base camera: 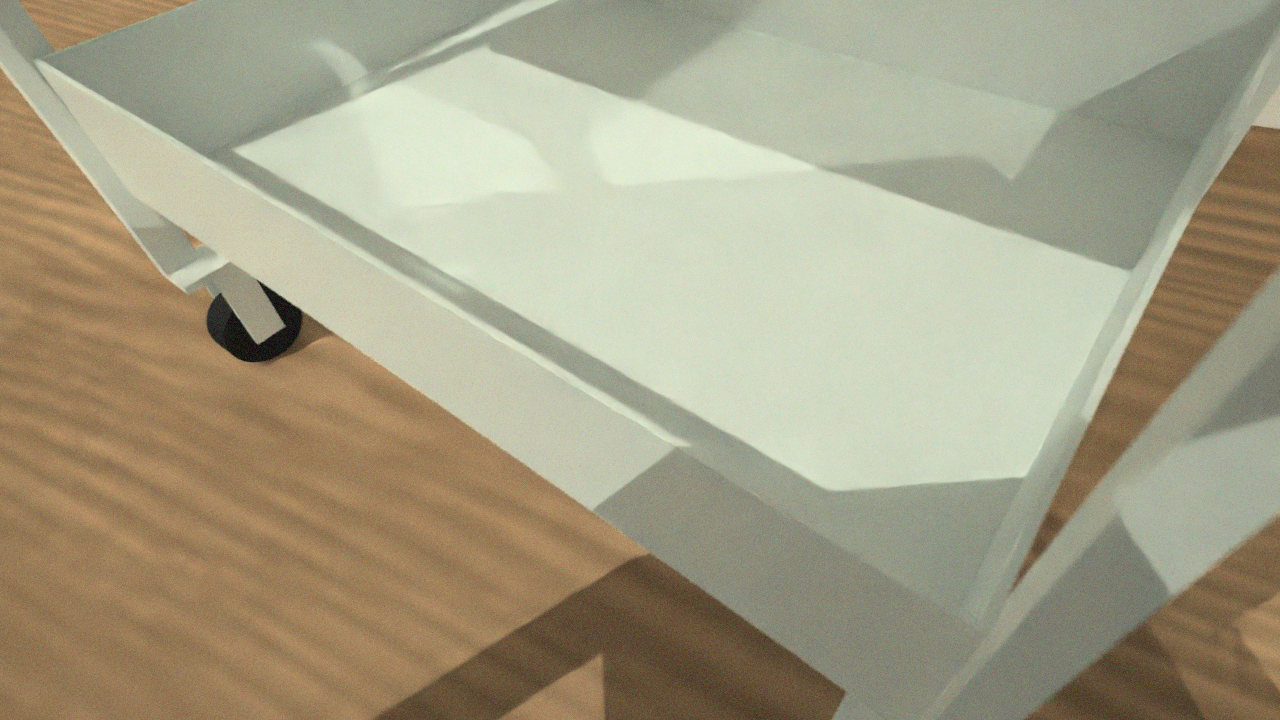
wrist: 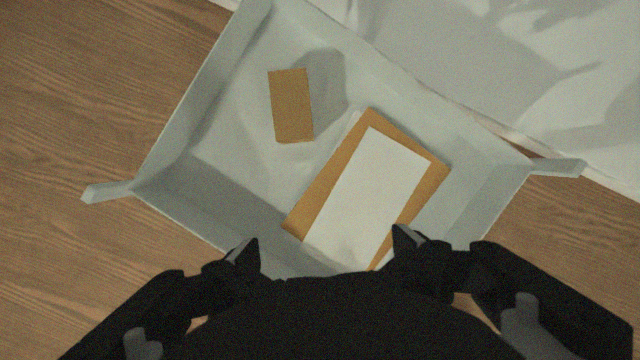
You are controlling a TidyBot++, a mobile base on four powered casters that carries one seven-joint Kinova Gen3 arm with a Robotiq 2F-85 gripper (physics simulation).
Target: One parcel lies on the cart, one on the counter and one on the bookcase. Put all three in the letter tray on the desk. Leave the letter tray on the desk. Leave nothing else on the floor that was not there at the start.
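Frame: origin at the arm's base, x ahead, y left, z up, level; centimetres.
Seen in the pictures: gripper, between the fingertips: (wrist: 325,245).
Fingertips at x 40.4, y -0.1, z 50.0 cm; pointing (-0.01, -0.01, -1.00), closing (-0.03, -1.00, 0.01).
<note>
Offsets run from my fingertips to a thing's middle. "pt": to the spot under its first point. Level surfaces: height alone.
The cart (base camera: 402,322) (wrist: 200,110) is pale grey-green with raised walls. In the wrist view a small tan box-shaped parcel @(dz -20.4, dx +12.9, dy +2.5 cm) (wrist: 291,106) stands in its upper tray, above and left of the image centre. Right of it lies a flat brown rectangle @(pt dz -22.4, dx +3.0, dy -2.3 cm) (wrist: 334,172) with a white sheet @(dz -22.2, dx -2.8, dy -6.2 cm) (wrist: 370,180) on it. My gripper (wrist: 325,245) is open, with nothing between its fingers. It hangs above the tray's near part, and its fingers and body hide the near corner and the sheet's lower end. The parcel is beyond the fingertips. The desk, letter tray, counter and bookcase cannot be made out.
The base camera shows the cart's lower shelf close in front, a corner post (base camera: 1100,528) at the right and a black caster wheel @(pt dz -85.5, dx +3.5, dy +24.8 cm) (base camera: 223,326) at the left. Wooden floor @(dz -89.6 cm) (base camera: 268,501) (wrist: 90,115) surrounds the cart. A pale surface (wrist: 450,55) lies beyond its far side.
</note>
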